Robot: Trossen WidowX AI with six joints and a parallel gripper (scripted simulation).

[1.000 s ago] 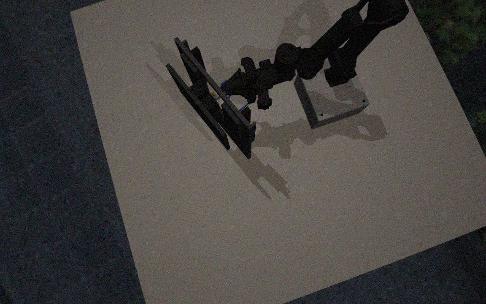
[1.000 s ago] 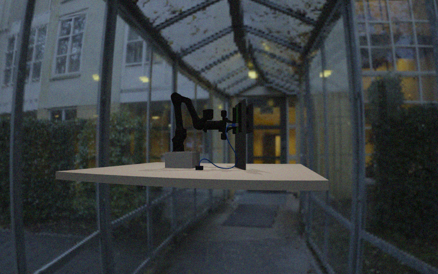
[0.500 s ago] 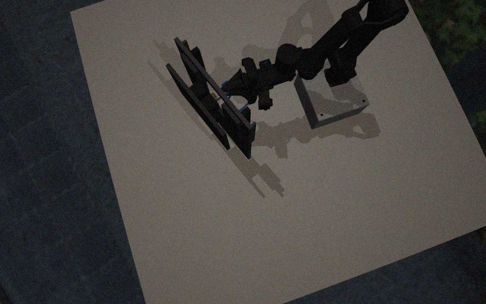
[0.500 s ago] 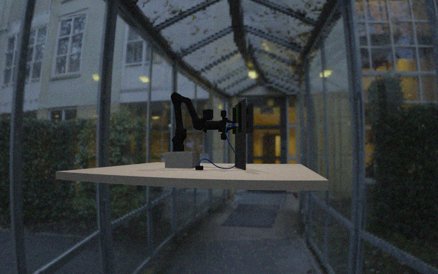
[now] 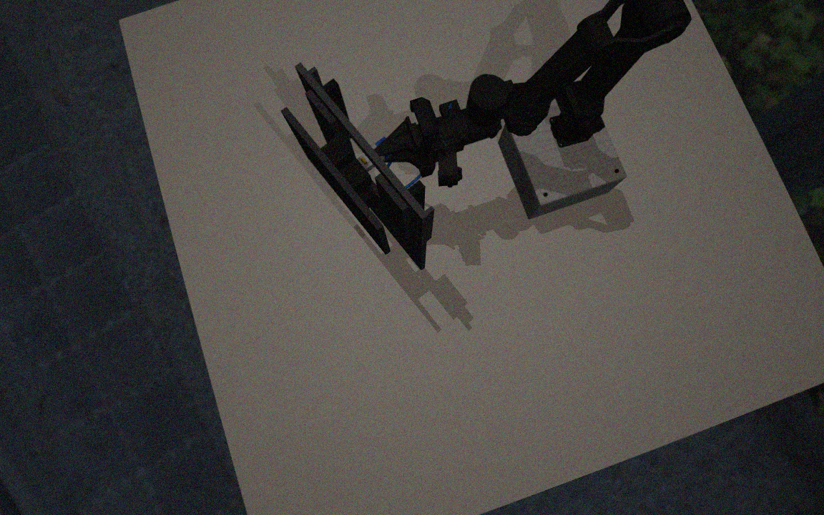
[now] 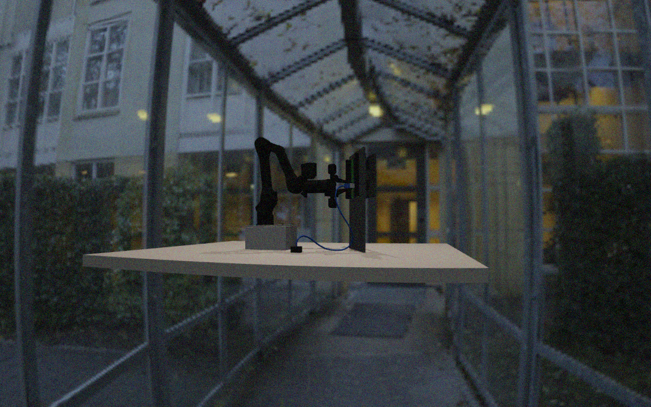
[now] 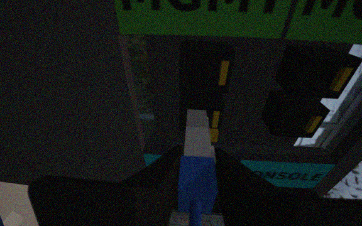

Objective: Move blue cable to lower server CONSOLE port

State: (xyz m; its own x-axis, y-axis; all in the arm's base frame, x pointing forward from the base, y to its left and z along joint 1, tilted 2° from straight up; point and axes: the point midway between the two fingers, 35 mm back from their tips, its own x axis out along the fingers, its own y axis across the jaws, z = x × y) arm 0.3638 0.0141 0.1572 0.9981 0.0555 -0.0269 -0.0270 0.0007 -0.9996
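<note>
My gripper tip is right at the blue plug. Also, from my gripper tip: black block (20 cm behind, 16 cm to the right, 27 cm below).
</note>
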